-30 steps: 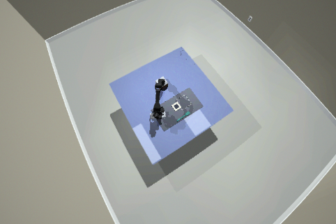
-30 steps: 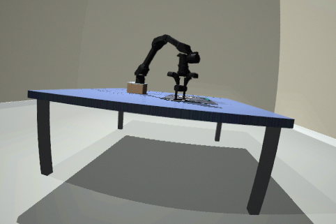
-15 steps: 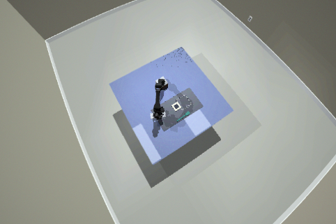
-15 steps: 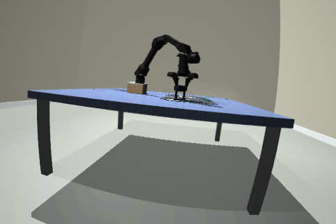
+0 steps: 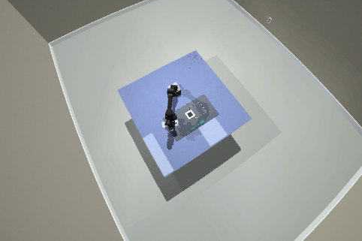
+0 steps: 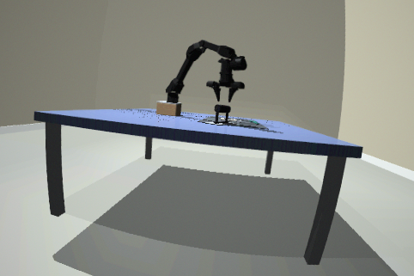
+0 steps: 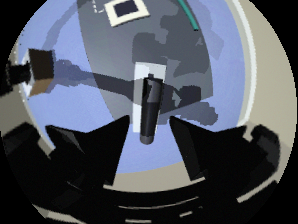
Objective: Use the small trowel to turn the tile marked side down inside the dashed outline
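Now: gripper tip 70 mm above the small trowel, 10 mm to the right of it and 10 mm short of it. From my gripper tip the other things lie so: dark mat (270 mm to the left, 120 mm below, 60 mm ahead); then teal trowel (290 mm to the left, 190 mm ahead, 100 mm below); then white tile (270 mm to the left, 100 mm below, 30 mm ahead).
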